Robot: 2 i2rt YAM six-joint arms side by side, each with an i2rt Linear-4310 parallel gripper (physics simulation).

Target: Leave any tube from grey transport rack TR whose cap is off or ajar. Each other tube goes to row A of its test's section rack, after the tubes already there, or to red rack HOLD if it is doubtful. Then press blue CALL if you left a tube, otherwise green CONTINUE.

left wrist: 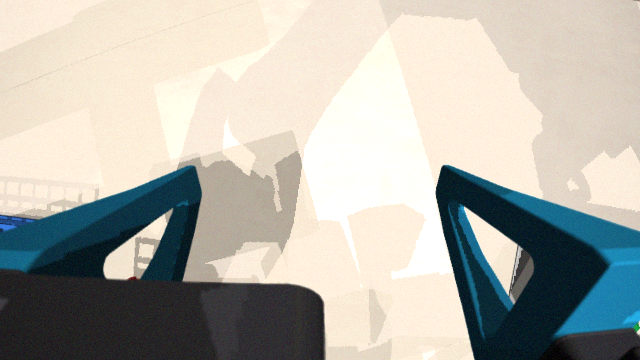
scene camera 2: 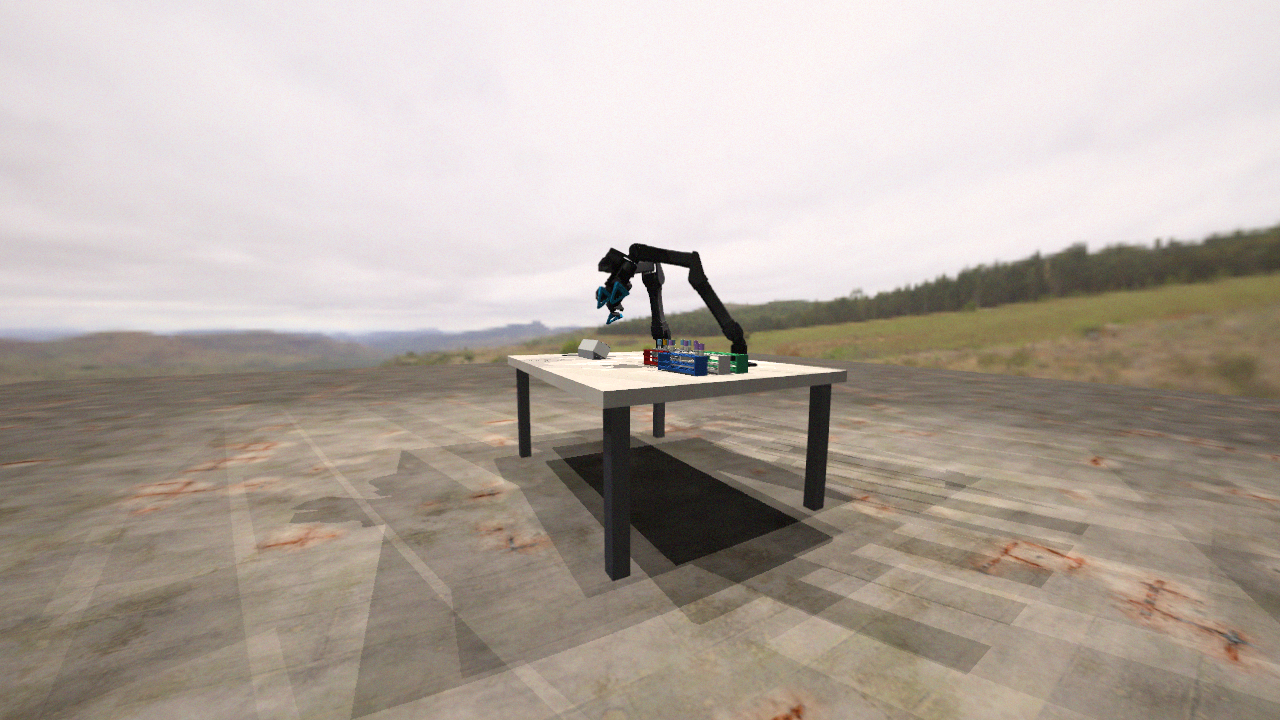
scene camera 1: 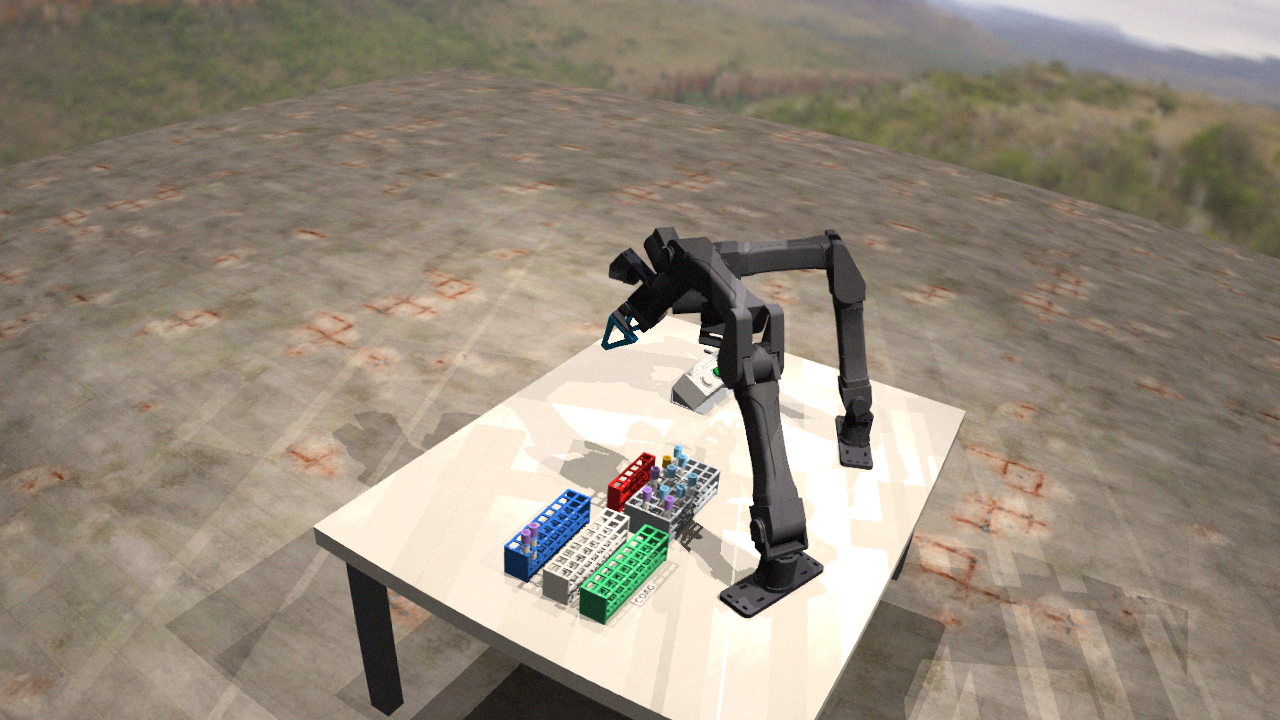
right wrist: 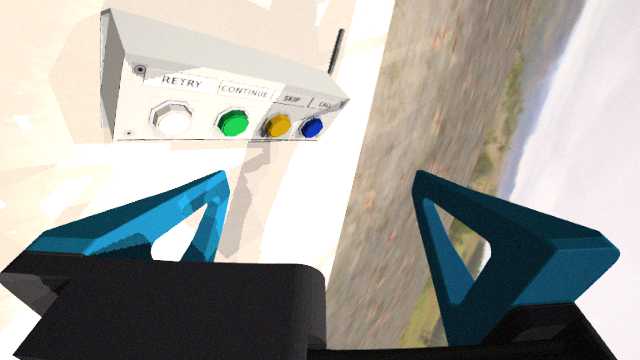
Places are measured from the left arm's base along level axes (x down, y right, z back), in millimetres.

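Pixels of known places: left gripper, fingertip midpoint: (left wrist: 318, 178) (scene camera 2: 604, 304) (scene camera 1: 614, 339); right gripper, fingertip midpoint: (scene camera 2: 602, 316) (scene camera 1: 720, 325) (right wrist: 320, 180); left arm's base at its link origin: (scene camera 1: 773, 584); right arm's base at its link origin: (scene camera 1: 853, 443).
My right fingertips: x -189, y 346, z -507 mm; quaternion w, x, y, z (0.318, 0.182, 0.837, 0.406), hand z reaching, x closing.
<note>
For each thing: its top centre in the pictures, then the offset to it from my right fingertips. "spot": a spot on its surface instead.
- grey transport rack at a spot on its surface: (scene camera 1: 646, 514) spot: dx +137, dy -440, dz +282 mm
- red rack at a spot on its surface: (scene camera 1: 615, 497) spot: dx +153, dy -438, dz +197 mm
- blue rack at its top centre: (scene camera 1: 549, 520) (scene camera 2: 681, 354) dx +132, dy -593, dz +208 mm
- white rack at a spot on its surface: (scene camera 1: 554, 587) spot: dx +161, dy -665, dz +323 mm
- green rack at a spot on its surface: (scene camera 1: 592, 607) spot: dx +164, dy -643, dz +392 mm
- blue CALL at its top centre: (right wrist: 317, 131) dx +115, dy +119, dz -35 mm
- button console at its top centre: (right wrist: 273, 103) (scene camera 1: 715, 357) (scene camera 2: 593, 339) dx +106, dy +40, dz -38 mm
- white RETRY button at its top centre: (right wrist: 178, 121) (scene camera 1: 707, 376) dx +115, dy -26, dz +5 mm
- amber SKIP button at its top centre: (right wrist: 284, 127) dx +115, dy +70, dz -24 mm
The grey transport rack (scene camera 1: 646, 514) holds several tubes with light blue, purple and one amber cap; whether each cap is seated is too small to tell. The red rack (scene camera 1: 615, 497) beside it shows no tubes. The blue rack (scene camera 1: 514, 564) (left wrist: 11, 223) holds two purple-capped tubes at its near end. The white rack (scene camera 1: 554, 587) and green rack (scene camera 1: 592, 607) show no tubes. My left gripper (scene camera 1: 619, 332) (left wrist: 318, 178) is open and empty, high above the table. My right gripper (right wrist: 320, 180) is open and empty before the console, whose green CONTINUE (right wrist: 233, 123) and blue CALL (right wrist: 312, 128) show.
The button console (scene camera 1: 685, 394) (scene camera 2: 590, 349) (right wrist: 200, 62) stands beyond the racks and also carries a white RETRY button (right wrist: 173, 121) and an amber SKIP button (right wrist: 278, 125). In scene camera 1 the left arm hides part of the console and overlaps the right arm.
</note>
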